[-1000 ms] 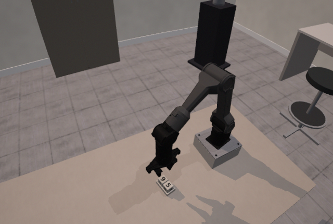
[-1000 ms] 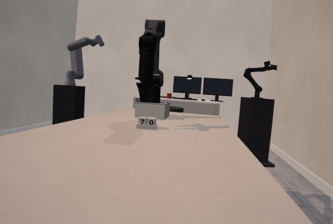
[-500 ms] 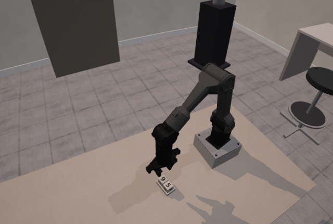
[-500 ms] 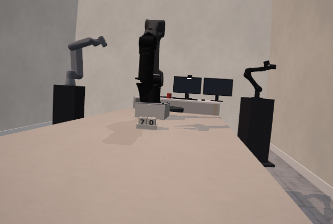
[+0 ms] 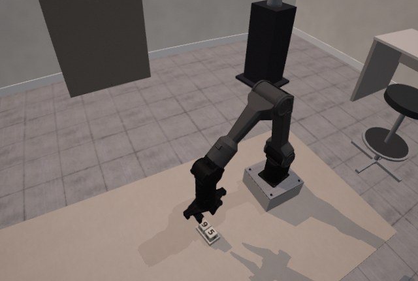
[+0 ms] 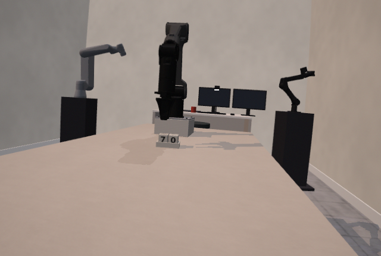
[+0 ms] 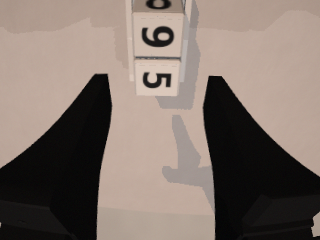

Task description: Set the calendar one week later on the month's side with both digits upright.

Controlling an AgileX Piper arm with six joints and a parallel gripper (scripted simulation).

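The white number cube is 7 cm below my hand. The rest, counted from my hand: tray 9 cm below, 2 cm to the left.
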